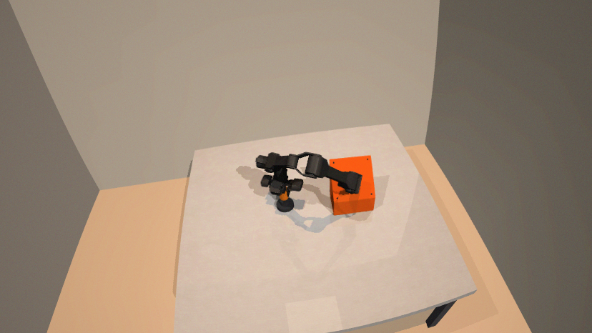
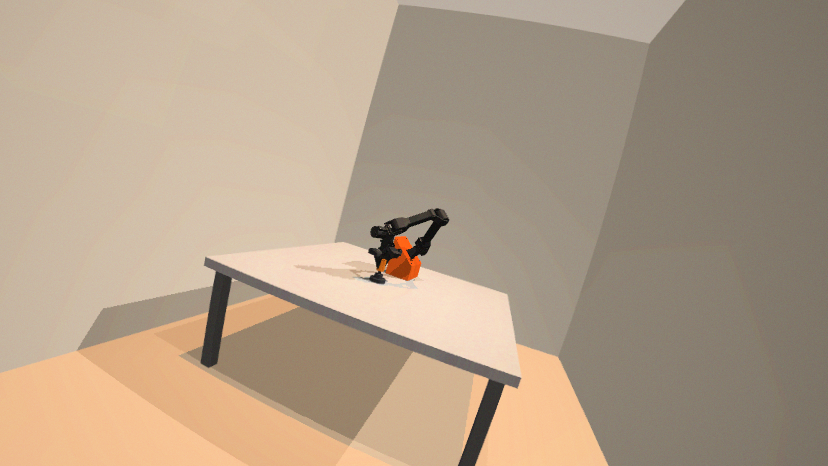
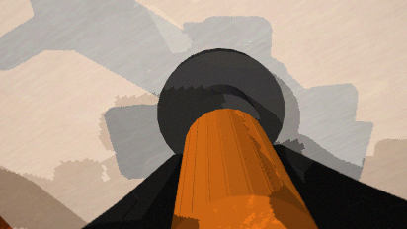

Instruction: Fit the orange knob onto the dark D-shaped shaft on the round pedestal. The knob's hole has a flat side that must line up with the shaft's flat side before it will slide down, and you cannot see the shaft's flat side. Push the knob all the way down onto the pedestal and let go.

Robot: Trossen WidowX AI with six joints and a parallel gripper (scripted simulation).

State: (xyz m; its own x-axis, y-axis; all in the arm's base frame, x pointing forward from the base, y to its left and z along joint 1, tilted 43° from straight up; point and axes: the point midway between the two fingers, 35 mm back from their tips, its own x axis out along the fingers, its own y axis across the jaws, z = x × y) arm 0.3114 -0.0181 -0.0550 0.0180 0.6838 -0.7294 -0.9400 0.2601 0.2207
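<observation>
Right now my gripper tip is 20 mm below the orange knob. Round my gripper tip: pedestal 40 mm below.
</observation>
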